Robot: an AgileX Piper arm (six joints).
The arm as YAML. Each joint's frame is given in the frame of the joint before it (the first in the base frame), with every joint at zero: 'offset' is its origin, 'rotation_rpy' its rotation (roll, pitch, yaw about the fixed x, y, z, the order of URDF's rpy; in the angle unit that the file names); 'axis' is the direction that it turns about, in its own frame. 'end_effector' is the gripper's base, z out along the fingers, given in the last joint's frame.
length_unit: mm
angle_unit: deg
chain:
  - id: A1
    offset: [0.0, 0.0, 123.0]
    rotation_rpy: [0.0, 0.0, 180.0]
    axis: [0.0, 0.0, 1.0]
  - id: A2
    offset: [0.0, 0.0, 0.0]
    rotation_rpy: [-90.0, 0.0, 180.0]
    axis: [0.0, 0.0, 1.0]
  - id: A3
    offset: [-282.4, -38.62, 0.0]
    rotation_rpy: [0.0, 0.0, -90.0]
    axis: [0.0, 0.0, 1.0]
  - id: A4
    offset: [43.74, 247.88, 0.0]
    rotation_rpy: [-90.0, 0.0, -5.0]
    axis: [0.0, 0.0, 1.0]
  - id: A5
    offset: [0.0, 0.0, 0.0]
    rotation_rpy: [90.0, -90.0, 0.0]
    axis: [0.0, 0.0, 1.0]
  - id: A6
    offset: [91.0, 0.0, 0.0]
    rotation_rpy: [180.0, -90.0, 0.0]
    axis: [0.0, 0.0, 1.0]
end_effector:
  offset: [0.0, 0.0, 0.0]
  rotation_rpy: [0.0, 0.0, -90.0]
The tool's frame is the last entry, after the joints.
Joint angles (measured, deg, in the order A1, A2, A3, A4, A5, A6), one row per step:
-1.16 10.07 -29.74 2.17 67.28 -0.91
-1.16 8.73 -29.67 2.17 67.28 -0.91
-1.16 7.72 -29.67 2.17 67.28 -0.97
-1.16 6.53 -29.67 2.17 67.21 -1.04
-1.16 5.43 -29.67 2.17 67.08 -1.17
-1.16 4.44 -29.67 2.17 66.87 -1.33
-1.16 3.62 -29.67 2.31 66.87 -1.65
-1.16 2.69 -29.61 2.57 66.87 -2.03
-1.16 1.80 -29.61 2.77 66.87 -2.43
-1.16 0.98 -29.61 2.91 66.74 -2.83
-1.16 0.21 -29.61 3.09 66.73 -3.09
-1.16 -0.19 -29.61 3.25 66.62 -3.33
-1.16 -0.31 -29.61 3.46 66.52 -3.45
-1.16 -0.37 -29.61 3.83 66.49 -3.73
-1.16 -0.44 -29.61 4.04 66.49 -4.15
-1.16 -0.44 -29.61 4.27 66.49 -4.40
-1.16 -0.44 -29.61 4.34 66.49 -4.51
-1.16 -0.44 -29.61 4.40 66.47 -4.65
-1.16 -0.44 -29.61 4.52 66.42 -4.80
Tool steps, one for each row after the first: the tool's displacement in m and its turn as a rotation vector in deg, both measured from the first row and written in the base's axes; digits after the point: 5 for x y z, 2 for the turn. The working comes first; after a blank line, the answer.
Tool pose at each row, in the base's axes (x y z in m, rotation vector in deg; the steps are taken from these numbers as rounded here):
0.01441 0.00289 0.27347 0.24 132.57 1.69
0.01097 0.00296 0.27342 0.21 131.30 1.66
0.00832 0.00301 0.27359 0.12 130.29 1.60
0.00526 0.00307 0.27382 0.01 129.03 1.52
0.00249 0.00312 0.27405 -0.16 127.80 1.42
0.00008 0.00317 0.27434 -0.35 126.60 1.30
-0.00209 0.00342 0.27433 -0.73 125.78 1.26
-0.00444 0.00384 0.27400 -1.19 124.89 1.34
-0.00678 0.00418 0.27392 -1.66 123.99 1.32
-0.00883 0.00442 0.27399 -2.11 123.03 1.22
-0.01085 0.00473 0.27388 -2.42 122.24 1.25
-0.01182 0.00498 0.27396 -2.70 121.71 1.28
-0.01205 0.00528 0.27408 -2.85 121.48 1.45
-0.01220 0.00582 0.27414 -3.19 121.36 1.72
-0.01239 0.00613 0.27414 -3.66 121.27 1.72
-0.01239 0.00647 0.27416 -3.95 121.25 1.85
-0.01240 0.00657 0.27417 -4.08 121.24 1.87
-0.01238 0.00665 0.27420 -4.23 121.21 1.86
-0.01234 0.00682 0.27428 -4.40 121.14 1.91

-0.00344 0.00007 -0.00005 -0.02 -1.27 0.00
-0.00609 0.00012 0.00012 -0.09 -2.28 0.04
-0.00915 0.00018 0.00035 -0.17 -3.54 0.08
-0.01192 0.00023 0.00058 -0.29 -4.78 0.16
-0.01433 0.00028 0.00087 -0.43 -5.98 0.25
-0.01650 0.00053 0.00086 -0.58 -6.80 0.51
-0.01885 0.00095 0.00053 -0.67 -7.69 0.87
-0.02119 0.00129 0.00045 -0.83 -8.59 1.21
-0.02324 0.00153 0.00052 -1.05 -9.55 1.51
-0.02526 0.00184 0.00041 -1.12 -10.34 1.75
-0.02623 0.00209 0.00049 -1.19 -10.87 1.97
-0.02646 0.00239 0.00061 -1.11 -11.10 2.14
-0.02661 0.00293 0.00067 -1.02 -11.21 2.49
-0.02680 0.00324 0.00067 -1.18 -11.30 2.84
-0.02680 0.00358 0.00069 -1.17 -11.32 3.11
-0.02681 0.00368 0.00070 -1.20 -11.32 3.21
-0.02679 0.00376 0.00073 -1.26 -11.35 3.32
-0.02675 0.00393 0.00081 -1.28 -11.42 3.47

